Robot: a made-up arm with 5 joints. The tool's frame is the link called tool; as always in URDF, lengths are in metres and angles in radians. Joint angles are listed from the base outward.
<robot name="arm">
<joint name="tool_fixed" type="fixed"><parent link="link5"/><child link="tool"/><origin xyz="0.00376 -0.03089 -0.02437" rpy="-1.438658 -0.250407 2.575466"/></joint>
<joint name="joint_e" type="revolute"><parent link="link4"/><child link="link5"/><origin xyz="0.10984 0.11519 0.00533" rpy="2.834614 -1.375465 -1.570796"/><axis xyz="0 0 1"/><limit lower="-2.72" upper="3.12"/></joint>
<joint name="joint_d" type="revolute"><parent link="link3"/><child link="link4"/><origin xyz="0.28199 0.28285 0.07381" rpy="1.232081 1.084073 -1.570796"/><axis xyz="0 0 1"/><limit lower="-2.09" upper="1.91"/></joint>
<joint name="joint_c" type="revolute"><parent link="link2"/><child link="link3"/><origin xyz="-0.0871 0.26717 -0.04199" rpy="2.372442 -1.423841 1.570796"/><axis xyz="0 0 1"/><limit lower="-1.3" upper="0.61"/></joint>
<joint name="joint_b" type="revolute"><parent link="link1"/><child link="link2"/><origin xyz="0.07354 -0.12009 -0.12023" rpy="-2.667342 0.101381 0.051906"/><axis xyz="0 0 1"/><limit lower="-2.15" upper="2.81"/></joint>
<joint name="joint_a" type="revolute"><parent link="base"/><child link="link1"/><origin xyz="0.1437 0.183 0.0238" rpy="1.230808 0.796 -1.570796"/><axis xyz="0 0 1"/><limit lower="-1.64" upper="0.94"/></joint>
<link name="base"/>
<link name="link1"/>
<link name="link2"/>
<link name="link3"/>
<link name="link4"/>
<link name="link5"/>
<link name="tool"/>
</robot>
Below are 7 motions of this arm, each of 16 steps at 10 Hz.
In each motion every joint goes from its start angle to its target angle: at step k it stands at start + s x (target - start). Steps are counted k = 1, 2, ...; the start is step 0. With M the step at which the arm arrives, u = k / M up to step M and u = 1 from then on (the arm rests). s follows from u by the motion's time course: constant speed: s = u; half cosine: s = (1 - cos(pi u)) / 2; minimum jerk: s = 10 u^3 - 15 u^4 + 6 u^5.
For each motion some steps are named. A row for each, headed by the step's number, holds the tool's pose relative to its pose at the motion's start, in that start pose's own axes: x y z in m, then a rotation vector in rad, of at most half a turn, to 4 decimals.
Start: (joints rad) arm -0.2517 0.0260 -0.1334 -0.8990 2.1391
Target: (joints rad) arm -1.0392 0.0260 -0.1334 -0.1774 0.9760
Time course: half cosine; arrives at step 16
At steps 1, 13, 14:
1: -0.0013 0.0011 -0.0003 -0.0065 0.0093 -0.0008
13: -0.0698 0.1245 -0.0886 -0.6118 0.9681 -0.3229
14: -0.0706 0.1306 -0.0957 -0.6378 1.0215 -0.3515

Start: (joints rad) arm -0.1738 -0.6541 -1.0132 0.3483 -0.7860
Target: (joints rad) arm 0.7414 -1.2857 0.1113 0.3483 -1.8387
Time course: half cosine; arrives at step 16
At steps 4, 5, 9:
4: 0.1357 -0.0312 -0.0766 -0.0308 0.3162 -0.2392
5: 0.1965 -0.0634 -0.1191 -0.0263 0.4720 -0.3690
9: 0.3536 -0.3368 -0.3170 0.2352 1.1243 -1.0287

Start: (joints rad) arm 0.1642 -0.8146 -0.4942 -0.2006 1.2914
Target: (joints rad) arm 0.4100 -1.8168 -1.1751 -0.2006 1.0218
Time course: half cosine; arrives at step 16
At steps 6, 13, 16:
6: -0.0862 -0.0584 -0.0686 -0.1785 0.2726 0.3191
13: -0.2588 -0.3075 -0.1014 -0.6259 0.9378 0.7554
16: -0.2771 -0.3516 -0.0891 -0.6964 1.0406 0.7906

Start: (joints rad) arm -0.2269 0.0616 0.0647 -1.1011 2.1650
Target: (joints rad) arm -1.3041 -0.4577 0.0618 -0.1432 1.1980
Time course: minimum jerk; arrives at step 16
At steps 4, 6, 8, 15, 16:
4: -0.0219 0.0060 0.0020 -0.0860 0.0885 0.0498
6: -0.0575 0.0168 0.0023 -0.2487 0.2457 0.1133
8: -0.1025 0.0320 -0.0018 -0.4896 0.4714 0.1570
15: -0.1942 0.0701 -0.0190 -1.0668 1.0478 0.0990
16: -0.1946 0.0703 -0.0191 -1.0694 1.0506 0.0984

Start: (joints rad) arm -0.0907 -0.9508 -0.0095 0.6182 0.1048
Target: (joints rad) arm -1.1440 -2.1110 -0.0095 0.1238 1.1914
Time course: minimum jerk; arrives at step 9
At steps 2, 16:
2: -0.0123 -0.0070 -0.0054 0.0202 -0.0547 0.0368
16: -0.1364 -0.1412 -0.0421 0.4895 -0.7672 0.5147

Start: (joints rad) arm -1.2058 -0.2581 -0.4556 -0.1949 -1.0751
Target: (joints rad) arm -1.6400 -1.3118 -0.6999 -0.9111 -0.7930
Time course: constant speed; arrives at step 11
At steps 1, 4, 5, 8, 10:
1: 0.0105 -0.0049 -0.0017 -0.0119 0.0006 0.0170
4: 0.0423 -0.0223 -0.0093 -0.0428 0.0218 0.0769
5: 0.0529 -0.0290 -0.0127 -0.0503 0.0350 0.0996
8: 0.0848 -0.0524 -0.0251 -0.0610 0.0917 0.1737
10: 0.1059 -0.0707 -0.0352 -0.0555 0.1423 0.2259

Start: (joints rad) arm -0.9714 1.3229 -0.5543 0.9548 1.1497
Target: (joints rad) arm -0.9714 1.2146 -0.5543 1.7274 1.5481
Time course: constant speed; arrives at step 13
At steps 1, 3, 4, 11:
1: -0.0087 0.0017 -0.0125 -0.0491 -0.0254 0.0399
3: -0.0264 0.0024 -0.0377 -0.1441 -0.0749 0.1248
4: -0.0353 0.0014 -0.0502 -0.1898 -0.0988 0.1697
11: -0.0945 -0.0313 -0.1316 -0.4763 -0.2452 0.5262

